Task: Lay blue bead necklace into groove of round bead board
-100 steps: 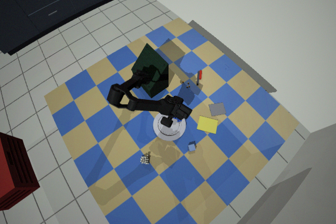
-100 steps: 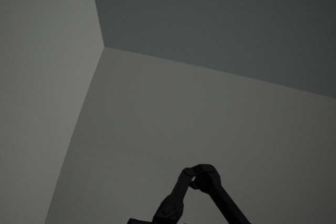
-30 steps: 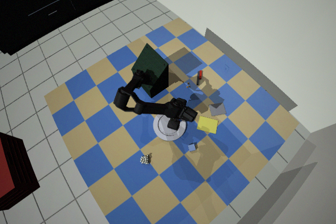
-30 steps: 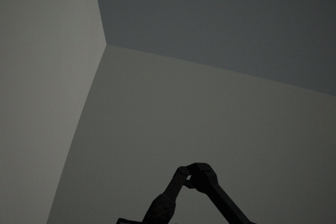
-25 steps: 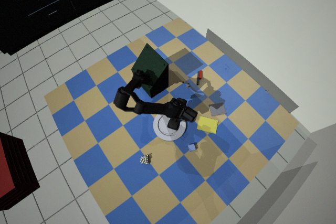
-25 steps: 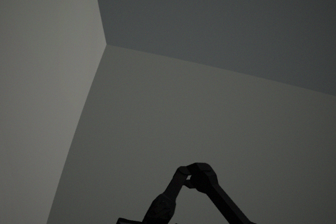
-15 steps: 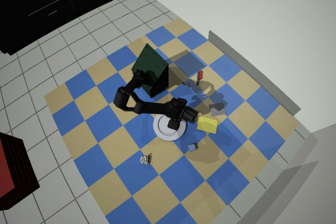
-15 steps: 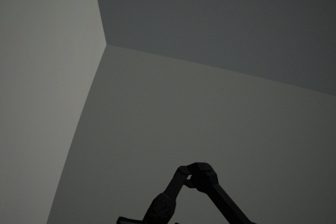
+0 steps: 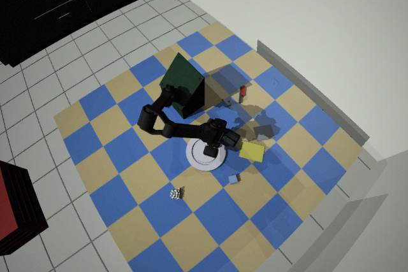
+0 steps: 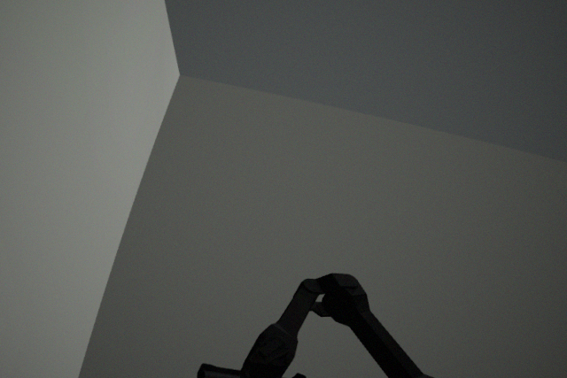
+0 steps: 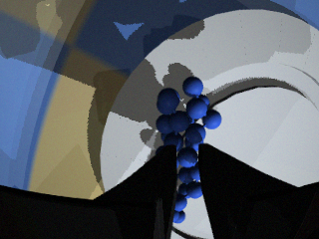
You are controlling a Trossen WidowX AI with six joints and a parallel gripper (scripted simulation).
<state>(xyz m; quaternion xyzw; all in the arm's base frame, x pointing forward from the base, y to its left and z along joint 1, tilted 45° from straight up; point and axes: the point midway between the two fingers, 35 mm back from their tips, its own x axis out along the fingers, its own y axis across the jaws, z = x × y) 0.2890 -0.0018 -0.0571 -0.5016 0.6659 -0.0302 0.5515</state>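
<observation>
My gripper tip is now 6 cm to the left of the round white bead board, 2 cm above it and 1 cm short of it. From my gripper tip the other things lie so: small blue cube (20 cm ahead, 2 cm to the right, 2 cm below); then grey square (26 cm to the left, 9 cm ahead, 3 cm below); then yellow pad (14 cm to the left, 13 cm ahead, 3 cm below).
</observation>
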